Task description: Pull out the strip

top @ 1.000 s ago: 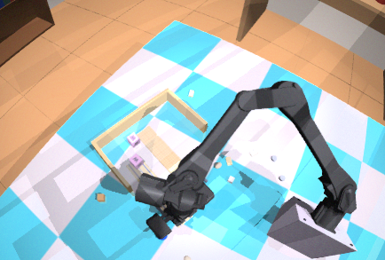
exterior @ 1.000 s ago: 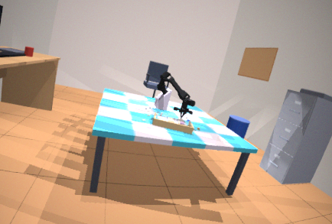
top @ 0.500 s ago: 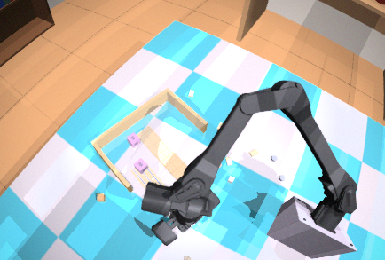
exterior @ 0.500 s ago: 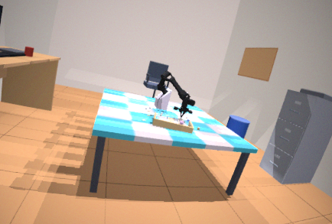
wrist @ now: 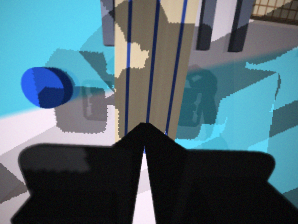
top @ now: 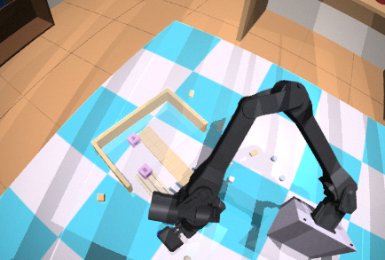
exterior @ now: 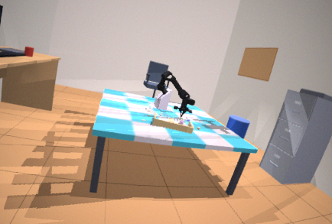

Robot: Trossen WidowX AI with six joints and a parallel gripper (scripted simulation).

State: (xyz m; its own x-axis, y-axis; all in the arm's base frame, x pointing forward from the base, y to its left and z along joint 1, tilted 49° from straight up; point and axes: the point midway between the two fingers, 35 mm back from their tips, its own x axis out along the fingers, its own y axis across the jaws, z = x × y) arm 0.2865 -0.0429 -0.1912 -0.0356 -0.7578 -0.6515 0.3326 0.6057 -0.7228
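The blue disc is 50 mm ahead of my gripper tip and 60 mm to the left of it. From my gripper tip the other things lie so: tan gridded strip 170 mm ahead, 160 mm to the right.
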